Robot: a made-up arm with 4 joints. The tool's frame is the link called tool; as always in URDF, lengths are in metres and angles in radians. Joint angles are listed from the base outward. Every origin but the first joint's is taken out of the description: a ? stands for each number. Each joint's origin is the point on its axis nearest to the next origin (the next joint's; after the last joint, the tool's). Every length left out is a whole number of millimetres.
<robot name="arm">
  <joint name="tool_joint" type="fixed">
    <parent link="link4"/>
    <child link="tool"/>
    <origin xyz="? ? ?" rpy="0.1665 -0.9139 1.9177"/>
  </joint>
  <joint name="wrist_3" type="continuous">
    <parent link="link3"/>
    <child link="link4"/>
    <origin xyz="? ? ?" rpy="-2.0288 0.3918 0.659"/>
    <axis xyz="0 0 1"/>
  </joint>
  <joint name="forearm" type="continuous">
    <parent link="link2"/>
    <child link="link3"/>
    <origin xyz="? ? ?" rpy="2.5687 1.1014 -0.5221"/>
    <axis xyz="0 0 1"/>
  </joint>
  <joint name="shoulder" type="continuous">
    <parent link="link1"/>
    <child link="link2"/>
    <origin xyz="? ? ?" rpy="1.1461 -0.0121 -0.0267"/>
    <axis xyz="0 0 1"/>
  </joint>
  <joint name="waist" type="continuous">
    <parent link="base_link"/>
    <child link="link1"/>
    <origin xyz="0.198 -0.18 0.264" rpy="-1.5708 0 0"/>
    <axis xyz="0 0 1"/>
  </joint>
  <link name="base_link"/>
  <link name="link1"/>
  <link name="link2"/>
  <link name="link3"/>
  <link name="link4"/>
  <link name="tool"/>
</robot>
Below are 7 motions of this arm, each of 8 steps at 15 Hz.
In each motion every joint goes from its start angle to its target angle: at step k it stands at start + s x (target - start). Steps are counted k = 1, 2, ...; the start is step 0. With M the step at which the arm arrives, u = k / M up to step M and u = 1 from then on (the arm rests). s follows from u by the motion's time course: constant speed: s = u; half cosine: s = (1 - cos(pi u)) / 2; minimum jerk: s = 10 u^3 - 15 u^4 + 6 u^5.
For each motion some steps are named. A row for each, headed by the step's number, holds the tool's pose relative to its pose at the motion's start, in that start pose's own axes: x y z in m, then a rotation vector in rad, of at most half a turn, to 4 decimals.
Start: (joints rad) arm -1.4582 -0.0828 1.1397 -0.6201
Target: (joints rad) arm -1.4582 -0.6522 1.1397 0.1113
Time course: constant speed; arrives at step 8
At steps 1, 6, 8:
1: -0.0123 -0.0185 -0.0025 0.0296 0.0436 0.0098
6: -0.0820 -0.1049 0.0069 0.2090 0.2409 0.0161
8: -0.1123 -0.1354 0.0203 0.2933 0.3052 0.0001

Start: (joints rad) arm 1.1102 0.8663 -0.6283 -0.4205
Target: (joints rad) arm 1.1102 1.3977 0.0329 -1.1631
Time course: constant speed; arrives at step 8
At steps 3, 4, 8:
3: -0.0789 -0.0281 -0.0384 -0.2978 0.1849 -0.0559
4: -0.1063 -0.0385 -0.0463 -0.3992 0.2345 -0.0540
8: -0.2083 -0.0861 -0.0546 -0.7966 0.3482 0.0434

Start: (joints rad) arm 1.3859 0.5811 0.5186 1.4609
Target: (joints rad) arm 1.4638 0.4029 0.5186 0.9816
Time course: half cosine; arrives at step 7
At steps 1, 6, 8:
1: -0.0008 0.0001 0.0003 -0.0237 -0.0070 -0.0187
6: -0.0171 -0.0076 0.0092 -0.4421 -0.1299 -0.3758
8: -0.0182 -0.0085 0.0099 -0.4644 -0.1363 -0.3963

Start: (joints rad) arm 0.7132 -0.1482 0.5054 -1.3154
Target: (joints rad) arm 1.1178 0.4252 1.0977 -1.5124
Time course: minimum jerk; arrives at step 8
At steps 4, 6, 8:
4: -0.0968 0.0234 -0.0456 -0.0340 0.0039 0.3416
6: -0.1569 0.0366 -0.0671 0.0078 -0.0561 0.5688
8: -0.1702 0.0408 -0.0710 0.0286 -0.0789 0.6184

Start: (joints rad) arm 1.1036 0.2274 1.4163 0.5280
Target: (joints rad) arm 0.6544 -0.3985 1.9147 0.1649
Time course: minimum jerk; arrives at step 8
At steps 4, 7, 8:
4: -0.1659 0.0220 0.0716 -0.4605 0.2302 -0.5563
7: -0.3131 0.1509 0.1272 -0.8087 0.4710 -1.1095
8: -0.3171 0.1568 0.1282 -0.8179 0.4796 -1.1280

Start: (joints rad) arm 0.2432 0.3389 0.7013 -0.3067
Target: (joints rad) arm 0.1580 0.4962 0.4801 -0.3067
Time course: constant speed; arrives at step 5
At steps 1, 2, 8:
1: 0.0088 0.0217 0.0073 0.0441 -0.0309 0.0119
2: 0.0166 0.0435 0.0155 0.0886 -0.0603 0.0242
8: 0.0341 0.1090 0.0445 0.2251 -0.1395 0.0631

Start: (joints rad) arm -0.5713 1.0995 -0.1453 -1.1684
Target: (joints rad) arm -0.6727 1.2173 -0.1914 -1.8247
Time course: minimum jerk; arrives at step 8
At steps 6, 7, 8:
6: -0.0287 0.0124 -0.0271 -0.4364 -0.0443 -0.2633
7: -0.0319 0.0124 -0.0294 -0.4795 -0.0498 -0.2886
8: -0.0325 0.0124 -0.0298 -0.4874 -0.0509 -0.2932

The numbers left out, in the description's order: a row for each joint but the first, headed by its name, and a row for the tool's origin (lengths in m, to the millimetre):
tool: -0.075 -0.016 0
wrist_3: 0.064 -0.276 0
forearm: 0.205 0.001 0
shoulder: -0.035 -0.407 0

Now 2 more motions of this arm.
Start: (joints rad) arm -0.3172 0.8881 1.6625 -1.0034
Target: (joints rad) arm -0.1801 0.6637 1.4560 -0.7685
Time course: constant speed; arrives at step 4
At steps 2, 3, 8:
2: -0.0267 0.0228 0.0022 0.1828 0.1228 0.0047
3: -0.0379 0.0332 0.0049 0.2750 0.1796 0.0024
8: -0.0477 0.0430 0.0081 0.3672 0.2331 -0.0031

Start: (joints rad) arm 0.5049 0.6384 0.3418 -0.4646
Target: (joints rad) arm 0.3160 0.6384 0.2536 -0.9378
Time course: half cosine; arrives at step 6
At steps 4, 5, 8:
4: 0.0222 0.0188 -0.0089 -0.3251 -0.1220 -0.1759
5: 0.0272 0.0224 -0.0103 -0.4010 -0.1549 -0.2212
8: 0.0290 0.0237 -0.0107 -0.4283 -0.1672 -0.2380

